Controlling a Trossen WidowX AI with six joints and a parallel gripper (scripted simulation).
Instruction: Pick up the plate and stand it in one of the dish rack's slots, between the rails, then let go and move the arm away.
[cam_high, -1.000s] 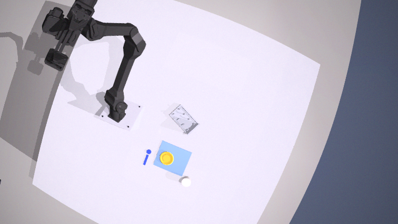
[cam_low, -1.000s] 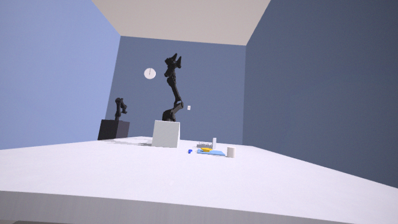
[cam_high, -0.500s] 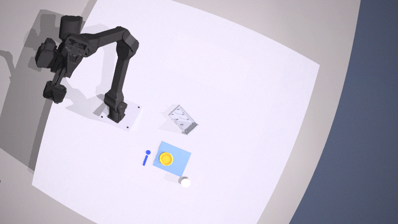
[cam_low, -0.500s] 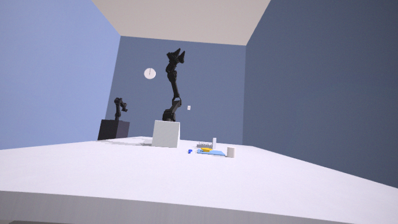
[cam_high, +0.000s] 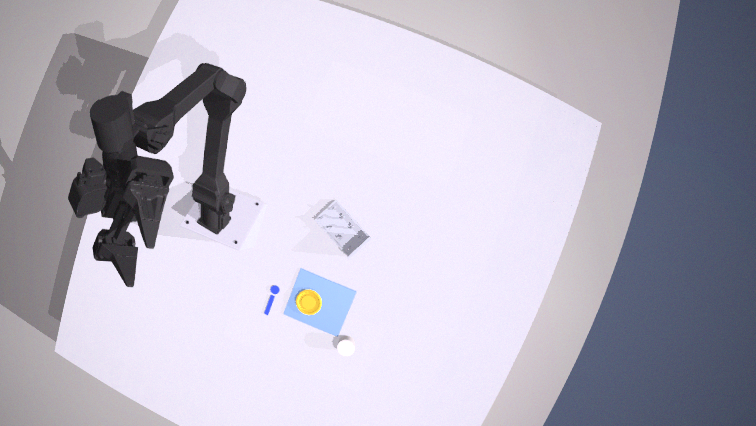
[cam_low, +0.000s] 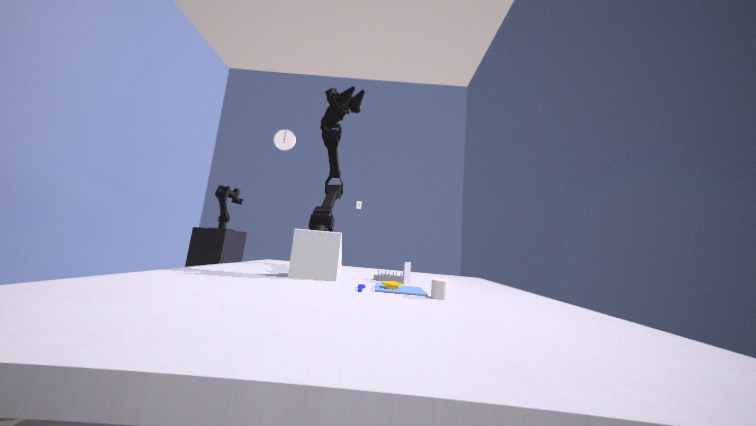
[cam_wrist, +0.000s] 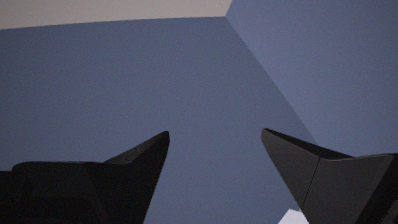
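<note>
The yellow plate lies 18 cm ahead of my gripper tip, 8 cm to the right of it and 71 cm below it. Round my gripper tip: blue spoon: 9 cm ahead, 11 cm to the right, 72 cm below; then grey dish rack: 18 cm ahead, 13 cm to the left, 70 cm below; then light blue mat: 21 cm ahead, 7 cm to the right, 72 cm below.
</note>
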